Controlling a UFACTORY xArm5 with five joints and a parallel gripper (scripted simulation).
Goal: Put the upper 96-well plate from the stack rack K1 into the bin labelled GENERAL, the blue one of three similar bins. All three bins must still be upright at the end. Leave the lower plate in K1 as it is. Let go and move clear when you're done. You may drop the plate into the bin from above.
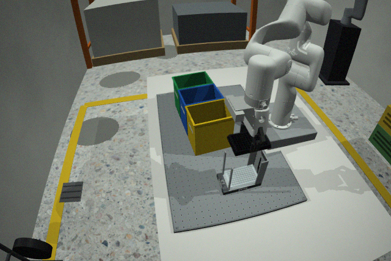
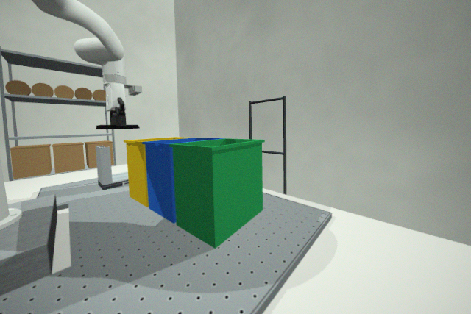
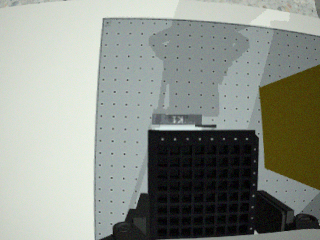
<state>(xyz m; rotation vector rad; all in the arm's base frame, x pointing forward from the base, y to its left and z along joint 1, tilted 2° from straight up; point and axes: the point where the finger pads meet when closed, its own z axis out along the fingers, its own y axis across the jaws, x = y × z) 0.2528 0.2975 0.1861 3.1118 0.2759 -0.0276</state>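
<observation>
The blue bin is 35 cm to the right of my hand, 15 cm below it and 14 cm ahead of it. The rest, counted from my hand: yellow bin 22 cm to the right, 15 cm below, 11 cm ahead; black 96-well plate 1 cm below; light plate 21 cm below.
</observation>
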